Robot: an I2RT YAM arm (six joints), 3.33 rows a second.
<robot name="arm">
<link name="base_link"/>
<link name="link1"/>
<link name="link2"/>
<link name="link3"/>
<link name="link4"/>
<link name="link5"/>
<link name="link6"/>
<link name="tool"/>
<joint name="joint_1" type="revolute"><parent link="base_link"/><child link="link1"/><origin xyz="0 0 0.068"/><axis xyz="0 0 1"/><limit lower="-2.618" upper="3.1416"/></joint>
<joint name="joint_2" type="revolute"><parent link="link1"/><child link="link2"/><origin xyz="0.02 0.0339 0.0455"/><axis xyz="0 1 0"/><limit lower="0" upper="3.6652"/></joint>
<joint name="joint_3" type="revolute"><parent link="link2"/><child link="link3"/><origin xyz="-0.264 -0.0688 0"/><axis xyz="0 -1 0"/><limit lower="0" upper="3.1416"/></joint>
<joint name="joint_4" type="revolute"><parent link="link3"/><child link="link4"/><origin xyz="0.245 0.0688 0.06"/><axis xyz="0 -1 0"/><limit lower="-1.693" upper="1.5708"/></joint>
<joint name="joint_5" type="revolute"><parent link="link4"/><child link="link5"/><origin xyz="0.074 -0.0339 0.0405"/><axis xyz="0 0 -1"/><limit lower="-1.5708" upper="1.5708"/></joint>
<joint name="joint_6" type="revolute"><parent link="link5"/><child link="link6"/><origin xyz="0.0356 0 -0.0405"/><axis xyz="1 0 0"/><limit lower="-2.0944" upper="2.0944"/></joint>
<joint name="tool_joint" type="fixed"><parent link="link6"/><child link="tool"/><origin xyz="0 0 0" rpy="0 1.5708 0"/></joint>
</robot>
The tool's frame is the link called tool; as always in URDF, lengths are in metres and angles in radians.
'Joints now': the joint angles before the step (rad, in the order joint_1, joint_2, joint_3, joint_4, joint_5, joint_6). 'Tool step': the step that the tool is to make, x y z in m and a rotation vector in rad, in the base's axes. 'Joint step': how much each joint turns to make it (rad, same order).
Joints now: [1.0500, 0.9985, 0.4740, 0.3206, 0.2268, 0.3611]
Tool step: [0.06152, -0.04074, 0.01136, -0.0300, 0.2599, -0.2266]
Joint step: [-0.3448, 0.0428, 0.1545, -0.3212, -0.1656, 0.1377]
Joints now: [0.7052, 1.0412, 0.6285, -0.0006, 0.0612, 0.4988]
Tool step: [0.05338, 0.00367, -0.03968, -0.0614, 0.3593, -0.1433]
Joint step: [-0.1229, 0.3056, 0.1449, -0.1678, -0.0724, 0.1507]
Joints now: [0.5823, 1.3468, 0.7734, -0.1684, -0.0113, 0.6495]
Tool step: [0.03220, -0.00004, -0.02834, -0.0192, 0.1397, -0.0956]
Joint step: [-0.0595, 0.1823, 0.0752, -0.0206, -0.0160, 0.0655]
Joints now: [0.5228, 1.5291, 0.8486, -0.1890, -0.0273, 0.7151]
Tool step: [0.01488, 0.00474, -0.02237, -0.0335, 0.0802, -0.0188]
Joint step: [-0.0107, 0.1175, 0.0458, -0.0141, -0.0034, 0.0129]
